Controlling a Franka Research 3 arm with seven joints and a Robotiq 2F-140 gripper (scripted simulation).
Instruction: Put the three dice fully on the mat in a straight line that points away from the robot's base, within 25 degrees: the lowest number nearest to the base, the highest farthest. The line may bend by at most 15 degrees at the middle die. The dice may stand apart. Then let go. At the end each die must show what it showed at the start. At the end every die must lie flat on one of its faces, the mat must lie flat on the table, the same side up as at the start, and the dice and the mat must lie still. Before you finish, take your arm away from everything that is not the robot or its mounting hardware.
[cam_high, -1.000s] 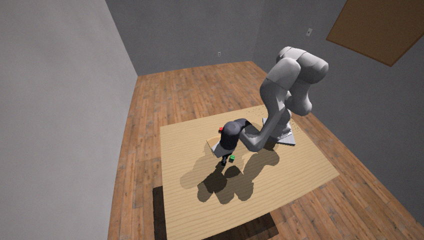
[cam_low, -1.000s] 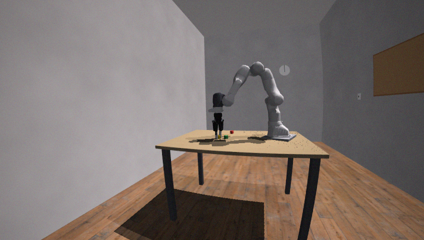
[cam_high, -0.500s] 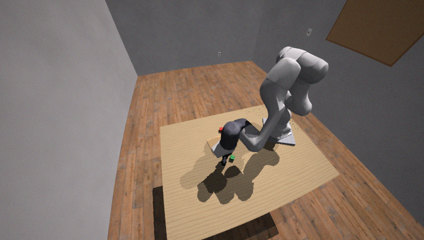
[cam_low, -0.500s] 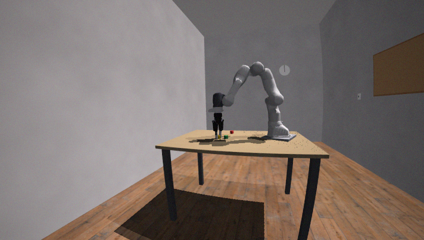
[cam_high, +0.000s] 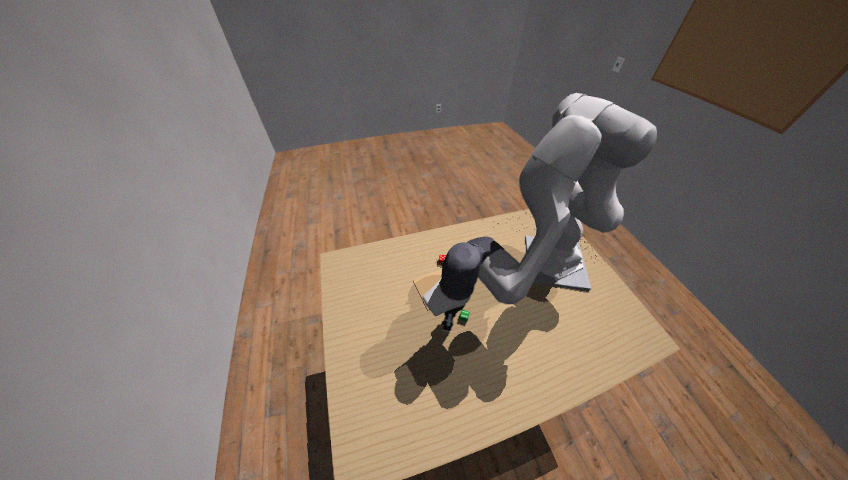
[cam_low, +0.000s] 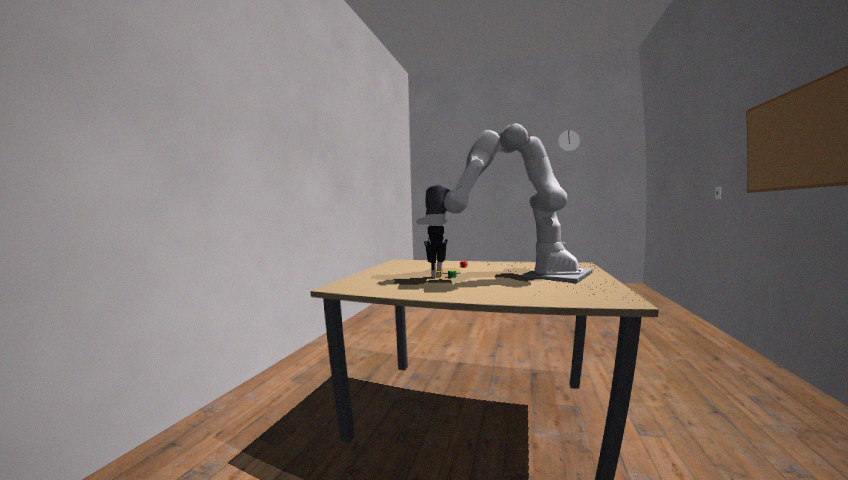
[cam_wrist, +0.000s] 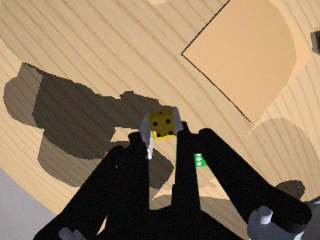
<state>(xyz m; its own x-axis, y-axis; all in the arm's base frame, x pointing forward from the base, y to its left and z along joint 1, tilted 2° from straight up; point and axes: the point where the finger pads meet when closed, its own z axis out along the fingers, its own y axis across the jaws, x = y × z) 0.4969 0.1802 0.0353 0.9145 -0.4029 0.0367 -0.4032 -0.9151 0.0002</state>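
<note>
My hand is 150 mm to the left of the tan mat and 30 mm above it. Also, from my hand: yellow die: 20 mm below; then green die: 70 mm behind, 20 mm to the right, 20 mm below; then red die: 50 mm behind, 280 mm to the right, 20 mm below.
</note>
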